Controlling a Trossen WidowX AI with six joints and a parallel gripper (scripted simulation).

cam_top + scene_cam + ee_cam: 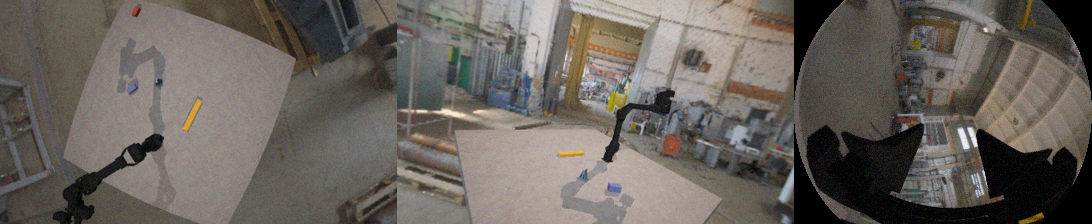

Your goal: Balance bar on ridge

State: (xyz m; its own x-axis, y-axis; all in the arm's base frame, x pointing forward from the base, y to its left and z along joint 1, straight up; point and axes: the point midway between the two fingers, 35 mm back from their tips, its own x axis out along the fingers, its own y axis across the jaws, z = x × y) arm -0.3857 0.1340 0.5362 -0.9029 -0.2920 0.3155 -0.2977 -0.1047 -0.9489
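Now: gripper tip 64 cm short of the yellow bar, 54 cm above it and 27 cm to the left of it. The rest, counted from my gripper tip: red block 116 cm ahead, 53 cm below, 38 cm to the left; then blue block 65 cm ahead, 53 cm below, 15 cm to the left.
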